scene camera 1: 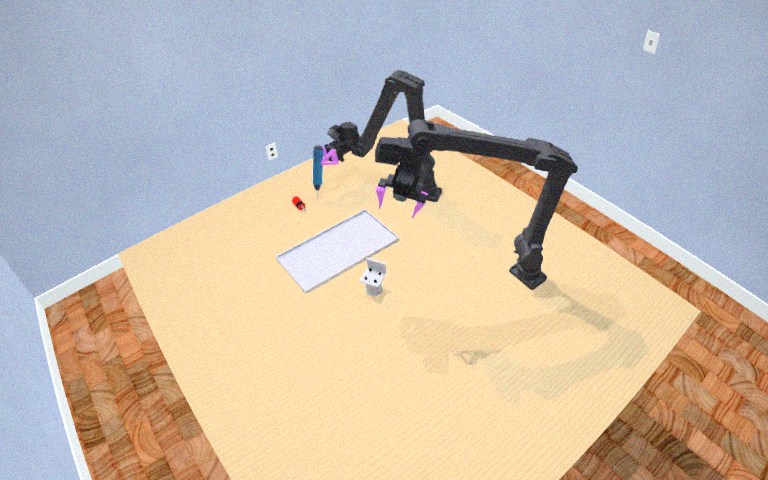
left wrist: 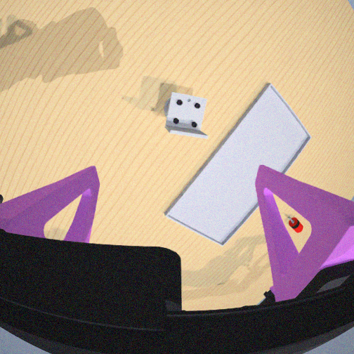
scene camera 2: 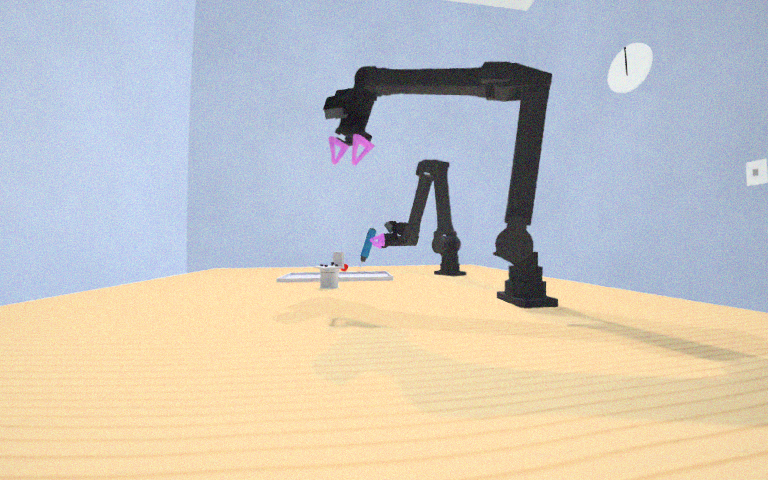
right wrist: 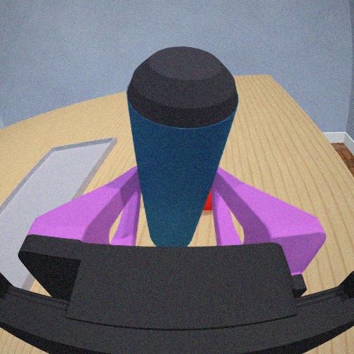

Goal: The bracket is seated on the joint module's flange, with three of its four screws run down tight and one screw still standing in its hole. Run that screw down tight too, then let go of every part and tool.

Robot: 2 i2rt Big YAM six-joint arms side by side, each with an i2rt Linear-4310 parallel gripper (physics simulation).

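Places are measured from the left arm's base along level axes (x ahead, y left, z up), in centimetres.
Pixels of known places: left gripper, fingertip midpoint: (scene camera 1: 396, 213) (scene camera 2: 343, 164); right gripper, fingertip midpoint: (scene camera 1: 317, 162) (scene camera 2: 368, 241); left arm's base at its link origin: (scene camera 1: 527, 275) (scene camera 2: 525, 301); right arm's base at its link origin: (scene camera 2: 450, 274).
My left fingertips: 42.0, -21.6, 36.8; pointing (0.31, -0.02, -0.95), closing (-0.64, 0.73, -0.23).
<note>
Ahead of a thing's pixels: the offset from my left fingertips to its top centre, as dx, dy, dz.
The white L-shaped bracket (scene camera 1: 376, 264) (scene camera 2: 338, 259) (left wrist: 188, 113) sits on the grey joint module @[+5.1, -7.3, -30.4] (scene camera 1: 373, 290) (scene camera 2: 329, 278). Four dark screw heads show on its plate; which one stands higher is too small to tell. My right gripper (scene camera 1: 323, 157) (scene camera 2: 372, 241) (right wrist: 175, 175) is shut on the blue screwdriver (scene camera 1: 317, 172) (scene camera 2: 368, 243) (right wrist: 176, 145). It holds the screwdriver in the air, nearly upright in scene camera 1, shaft down, beyond the tray from the bracket. My left gripper (scene camera 1: 397, 212) (scene camera 2: 345, 164) (left wrist: 177, 174) is open and empty, high above the table.
A shallow grey tray @[+4.8, -31.6, -35.2] (scene camera 1: 336, 249) (scene camera 2: 373, 276) (left wrist: 240, 162) (right wrist: 55, 175) lies beside the joint module. A small red tool @[+4.2, -61.9, -33.4] (scene camera 1: 297, 202) (scene camera 2: 344, 267) (left wrist: 296, 224) (right wrist: 208, 201) lies on the table beyond the tray, near the screwdriver.
</note>
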